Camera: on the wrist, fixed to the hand. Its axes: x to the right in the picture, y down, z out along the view.
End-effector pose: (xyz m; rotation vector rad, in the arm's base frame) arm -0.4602 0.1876 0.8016 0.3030 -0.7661 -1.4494
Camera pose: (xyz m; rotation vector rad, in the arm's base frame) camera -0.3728 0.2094 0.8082 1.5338 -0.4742 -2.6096
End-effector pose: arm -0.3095 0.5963 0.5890 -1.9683 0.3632 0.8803
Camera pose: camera -0.3491 0.5167 0.5736 -1.4335 -0.7918 -0.4206
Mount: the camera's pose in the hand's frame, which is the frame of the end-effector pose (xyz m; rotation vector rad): -0.0242 0.0746 -0.0447 0.3149 0.2606 -1.5552
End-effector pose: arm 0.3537 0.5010 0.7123 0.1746 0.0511 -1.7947
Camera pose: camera 0.4355 0.5129 0.6761 -0.6280 -0.0891 2.8170
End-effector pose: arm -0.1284 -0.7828 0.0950 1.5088 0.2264 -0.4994
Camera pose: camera -0.1090 -0.7356 0.1695 1.4457 1.6345 -1.5899
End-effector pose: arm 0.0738 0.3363 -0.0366 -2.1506 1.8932 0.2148
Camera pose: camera -0.0061 0.3378 0.0053 -2.7213 -0.1064 -0.6253
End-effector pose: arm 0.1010 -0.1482 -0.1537 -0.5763 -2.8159 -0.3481
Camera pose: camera 0.1617 -0.1025 -0.1049 1.6341 -2.3360 -0.1595
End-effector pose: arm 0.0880 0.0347 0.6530 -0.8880 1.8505 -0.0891
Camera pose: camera 0.0161 0.0889 0.6595 -1.9060 0.8843 -1.4312
